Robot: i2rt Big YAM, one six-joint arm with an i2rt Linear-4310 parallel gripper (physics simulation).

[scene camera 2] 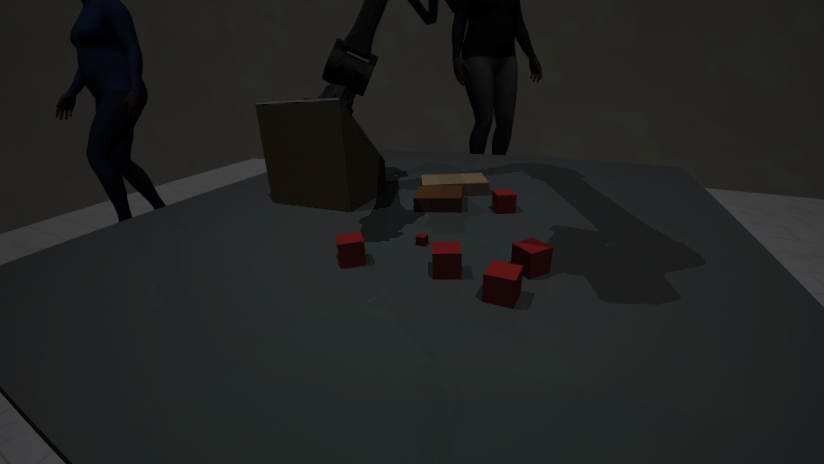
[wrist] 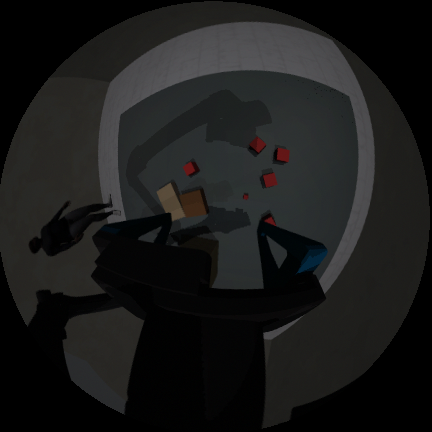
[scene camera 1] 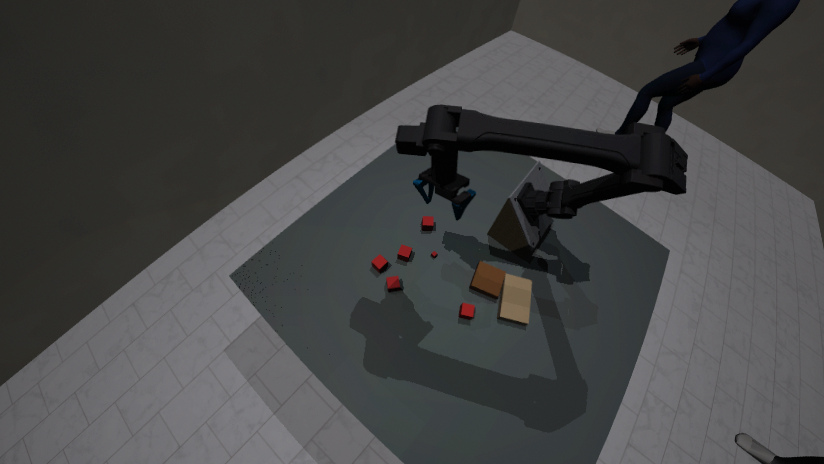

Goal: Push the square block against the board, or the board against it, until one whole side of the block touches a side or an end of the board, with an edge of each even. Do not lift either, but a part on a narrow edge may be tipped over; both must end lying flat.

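Frame: origin at the arm's base, x back, y left, z down, level; centimetres.
Seen in the pictures: gripper, fingertip midpoint: [scene camera 2: 445, 17] [wrist: 214, 221] [scene camera 1: 443, 210]; arm's base, link origin: [scene camera 2: 328, 122] [scene camera 1: 528, 202].
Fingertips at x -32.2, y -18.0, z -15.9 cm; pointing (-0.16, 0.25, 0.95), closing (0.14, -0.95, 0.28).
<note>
Pixels of each thing's top centre, then the offset from my fingertips to it. Level surfaces: height alone.
- square brown block, top centre: [scene camera 2: 439, 191] [scene camera 1: 489, 278] [wrist: 191, 204] dz +31.4, dx +7.4, dy +20.6 cm
- pale wooden board, top centre: [scene camera 2: 453, 178] [scene camera 1: 516, 297] [wrist: 169, 202] dz +31.4, dx +7.0, dy +32.1 cm
- tiny red cube, top centre: [scene camera 2: 421, 235] [wrist: 245, 196] [scene camera 1: 434, 253] dz +33.0, dx +4.5, dy -0.3 cm
- table, surface height: dz +34.5 cm
The square brown block [scene camera 1: 487, 279] [scene camera 2: 438, 199] [wrist: 194, 202] lies flat. The pale wooden board [scene camera 1: 516, 299] [scene camera 2: 461, 183] [wrist: 171, 201] lies flat beside it. One side of the block faces a long side of the board near the board's end closer to the arm base. The two sides look slightly angled to each other, very close or touching at that end; full contact cannot be told. My gripper [scene camera 1: 444, 210] [wrist: 214, 221] is open and empty, high above the table and away from both parts. Its fingertips show partly at the top of scene camera 2.
A red cube [scene camera 1: 467, 311] [scene camera 2: 503, 201] [wrist: 190, 168] stands near the board and block. Several more red cubes and a tiny red cube [scene camera 1: 434, 254] [scene camera 2: 421, 239] [wrist: 245, 197] lie farther off. The wedge-shaped arm base [scene camera 1: 507, 230] [scene camera 2: 311, 155] stands near the block. Arm shadows cross the table [scene camera 1: 322, 253].
</note>
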